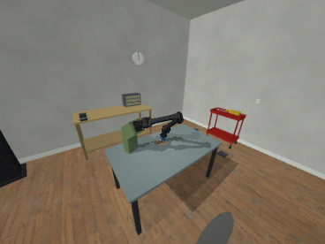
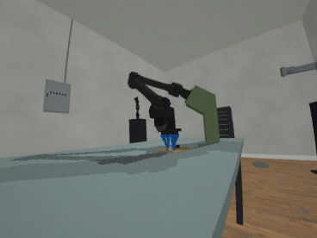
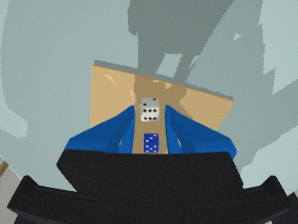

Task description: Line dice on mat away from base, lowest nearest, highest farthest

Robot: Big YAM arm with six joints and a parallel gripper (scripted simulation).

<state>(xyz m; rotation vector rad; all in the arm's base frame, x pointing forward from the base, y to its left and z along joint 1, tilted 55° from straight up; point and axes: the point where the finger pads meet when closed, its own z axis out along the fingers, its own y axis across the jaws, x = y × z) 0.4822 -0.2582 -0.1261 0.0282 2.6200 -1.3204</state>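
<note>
Right now the white die is 10 mm below my hand. From my hand the other things lie so: blue die (40 mm behind, 10 mm below); then black die (90 mm behind, 10 mm to the left, 10 mm below); then tan mat (40 mm behind, 20 mm below).
</note>
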